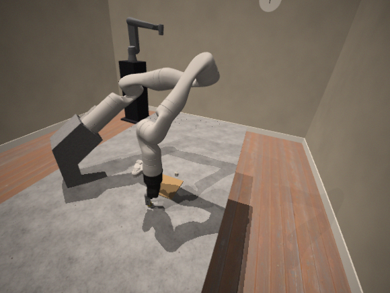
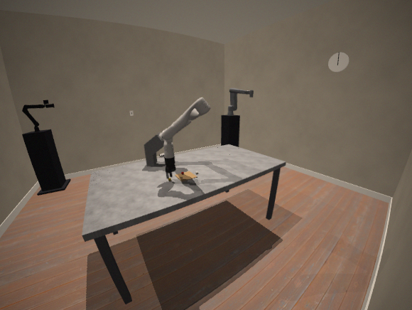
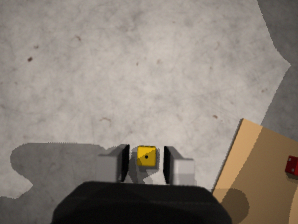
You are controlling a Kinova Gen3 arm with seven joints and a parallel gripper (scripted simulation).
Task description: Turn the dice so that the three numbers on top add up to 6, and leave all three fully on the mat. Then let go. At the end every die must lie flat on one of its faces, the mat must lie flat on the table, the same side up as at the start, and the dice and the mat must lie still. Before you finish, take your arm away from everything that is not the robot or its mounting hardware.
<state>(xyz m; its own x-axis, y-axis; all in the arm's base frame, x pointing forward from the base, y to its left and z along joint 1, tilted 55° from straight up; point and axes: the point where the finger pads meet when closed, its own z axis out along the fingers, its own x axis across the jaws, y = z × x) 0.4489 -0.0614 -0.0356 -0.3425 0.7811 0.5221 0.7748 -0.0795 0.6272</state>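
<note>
Right now my hand is 3 cm above the yellow die. Also, from my hand: tan mat: 14 cm to the left, 4 cm below; then white die: 24 cm to the left, 3 cm below; then red die: 5 cm behind, 13 cm to the left, 3 cm below.
</note>
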